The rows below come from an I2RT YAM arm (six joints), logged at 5 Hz.
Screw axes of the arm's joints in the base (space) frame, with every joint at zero. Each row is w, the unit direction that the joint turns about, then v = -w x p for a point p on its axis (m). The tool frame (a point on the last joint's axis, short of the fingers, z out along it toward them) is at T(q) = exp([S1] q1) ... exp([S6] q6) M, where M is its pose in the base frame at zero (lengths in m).
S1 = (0, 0, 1, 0.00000, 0.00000, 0.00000)
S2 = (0, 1, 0, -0.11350, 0.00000, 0.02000)
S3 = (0, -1, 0, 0.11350, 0.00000, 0.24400)
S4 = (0, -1, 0, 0.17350, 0.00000, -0.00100)
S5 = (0, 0, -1, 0.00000, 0.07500, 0.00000)
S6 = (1, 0, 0, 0.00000, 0.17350, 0.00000)
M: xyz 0.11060 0.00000 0.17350 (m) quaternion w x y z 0.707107 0 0.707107 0
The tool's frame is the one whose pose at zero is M.
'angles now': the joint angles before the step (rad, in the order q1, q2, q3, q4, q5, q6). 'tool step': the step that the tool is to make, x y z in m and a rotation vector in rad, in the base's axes. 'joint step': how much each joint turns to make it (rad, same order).
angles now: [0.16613, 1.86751, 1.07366, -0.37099, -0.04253, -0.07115]
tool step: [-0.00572, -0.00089, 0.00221, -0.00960, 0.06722, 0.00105]
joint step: [0.00000, -0.00610, 0.01448, -0.08848, -0.00192, -0.00038]
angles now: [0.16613, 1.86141, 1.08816, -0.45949, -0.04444, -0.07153]
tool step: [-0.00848, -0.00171, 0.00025, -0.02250, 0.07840, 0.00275]
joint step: [0.00000, -0.00610, 0.00497, -0.09233, 0.00801, -0.00533]
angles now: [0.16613, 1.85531, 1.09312, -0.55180, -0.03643, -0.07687]
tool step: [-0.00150, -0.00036, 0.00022, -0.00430, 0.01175, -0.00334]
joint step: [0.00001, -0.00190, -0.00001, -0.01410, 0.00306, 0.00267]
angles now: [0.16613, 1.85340, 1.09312, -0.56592, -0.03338, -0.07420]
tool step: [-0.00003, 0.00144, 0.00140, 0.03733, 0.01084, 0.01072]
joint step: [0.00000, -0.00037, 0.00611, -0.01105, -0.04005, -0.00114]
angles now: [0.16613, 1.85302, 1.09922, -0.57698, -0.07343, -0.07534]
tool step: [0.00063, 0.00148, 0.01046, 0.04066, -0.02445, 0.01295]
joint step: [0.00001, -0.02556, 0.00916, -0.00419, -0.03815, -0.00343]
